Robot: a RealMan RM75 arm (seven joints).
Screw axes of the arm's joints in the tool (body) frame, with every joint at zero. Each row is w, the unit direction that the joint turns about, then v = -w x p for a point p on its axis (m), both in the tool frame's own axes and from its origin. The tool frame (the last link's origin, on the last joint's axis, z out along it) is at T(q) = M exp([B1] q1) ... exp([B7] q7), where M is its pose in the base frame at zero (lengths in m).
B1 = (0, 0, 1, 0.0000, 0.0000, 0.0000)
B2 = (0, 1, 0, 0.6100, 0.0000, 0.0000)
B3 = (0, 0, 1, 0.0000, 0.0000, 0.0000)
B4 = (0, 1, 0, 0.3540, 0.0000, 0.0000)
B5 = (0, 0, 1, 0.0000, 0.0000, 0.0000)
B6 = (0, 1, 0, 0.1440, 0.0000, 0.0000)
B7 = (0, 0, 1, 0.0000, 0.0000, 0.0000)
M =
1 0 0 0.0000
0 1 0 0.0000
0 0 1 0.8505
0 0 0 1
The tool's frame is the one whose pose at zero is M.
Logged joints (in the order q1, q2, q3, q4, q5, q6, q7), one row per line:
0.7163, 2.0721, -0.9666, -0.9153, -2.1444, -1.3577, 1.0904
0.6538, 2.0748, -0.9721, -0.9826, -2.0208, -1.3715, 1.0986
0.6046, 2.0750, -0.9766, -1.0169, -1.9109, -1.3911, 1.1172
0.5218, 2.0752, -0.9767, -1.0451, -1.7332, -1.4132, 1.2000
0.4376, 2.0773, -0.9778, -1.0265, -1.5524, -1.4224, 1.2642
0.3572, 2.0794, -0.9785, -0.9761, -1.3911, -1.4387, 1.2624
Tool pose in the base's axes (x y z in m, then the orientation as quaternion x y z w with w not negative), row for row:
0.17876, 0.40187, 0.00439, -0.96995, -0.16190, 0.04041, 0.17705
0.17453, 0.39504, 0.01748, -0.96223, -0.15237, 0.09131, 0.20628
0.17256, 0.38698, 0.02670, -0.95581, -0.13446, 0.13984, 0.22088
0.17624, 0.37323, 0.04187, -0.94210, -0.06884, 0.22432, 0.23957
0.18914, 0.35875, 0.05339, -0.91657, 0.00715, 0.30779, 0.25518
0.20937, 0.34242, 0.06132, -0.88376, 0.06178, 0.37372, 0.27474
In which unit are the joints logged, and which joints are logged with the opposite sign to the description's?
The joints are logged in radians. Opposite sign: none.
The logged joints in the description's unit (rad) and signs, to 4 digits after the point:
0.7163, 2.0721, -0.9666, -0.9153, -2.1444, -1.3577, 1.0904
0.6538, 2.0748, -0.9721, -0.9826, -2.0208, -1.3715, 1.0986
0.6046, 2.0750, -0.9766, -1.0169, -1.9109, -1.3911, 1.1172
0.5218, 2.0752, -0.9767, -1.0451, -1.7332, -1.4132, 1.2000
0.4376, 2.0773, -0.9778, -1.0265, -1.5524, -1.4224, 1.2642
0.3572, 2.0794, -0.9785, -0.9761, -1.3911, -1.4387, 1.2624

